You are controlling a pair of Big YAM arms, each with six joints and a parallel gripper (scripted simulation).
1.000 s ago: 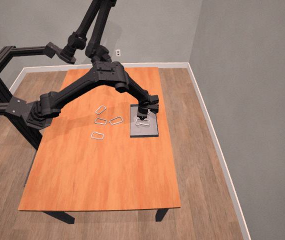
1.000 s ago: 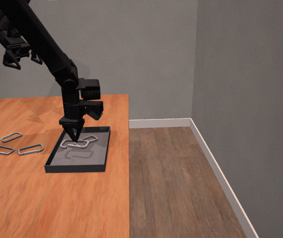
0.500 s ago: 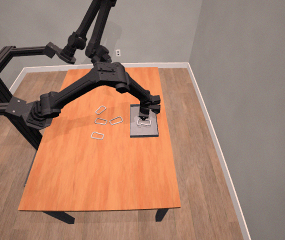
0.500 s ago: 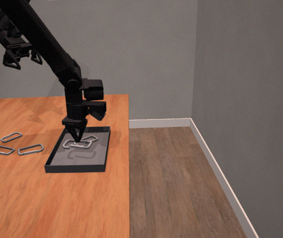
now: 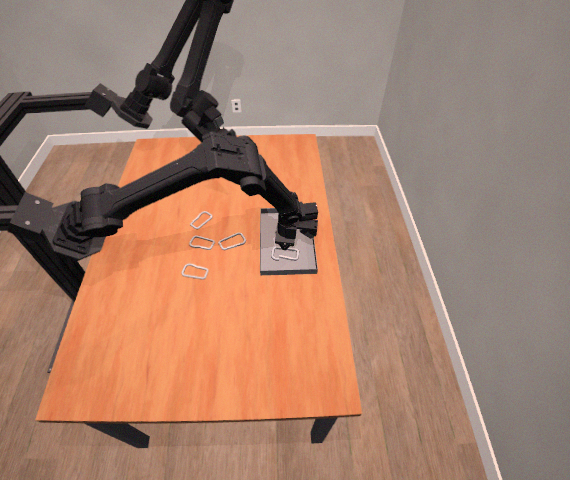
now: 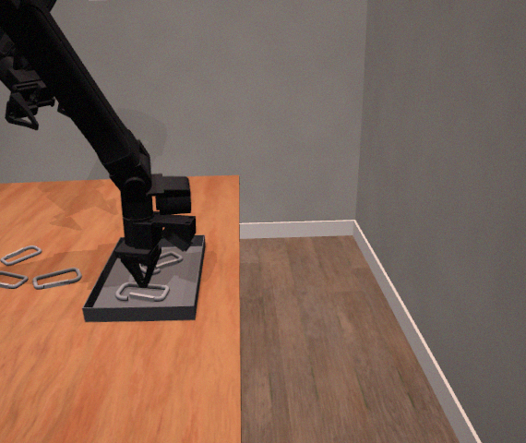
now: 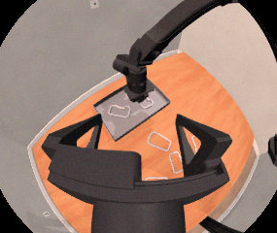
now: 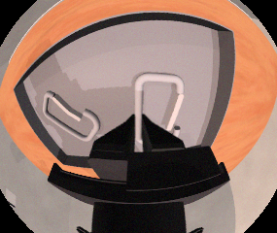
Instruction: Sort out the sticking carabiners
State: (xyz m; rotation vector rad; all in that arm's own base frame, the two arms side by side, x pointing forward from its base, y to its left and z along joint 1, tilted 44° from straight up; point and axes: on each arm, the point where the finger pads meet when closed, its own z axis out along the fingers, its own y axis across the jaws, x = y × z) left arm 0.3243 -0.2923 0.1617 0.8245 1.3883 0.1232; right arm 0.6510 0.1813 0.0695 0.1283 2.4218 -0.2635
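The grey tray is 1 cm ahead of my right hand, 4 cm to the left of it and 1 cm below it.
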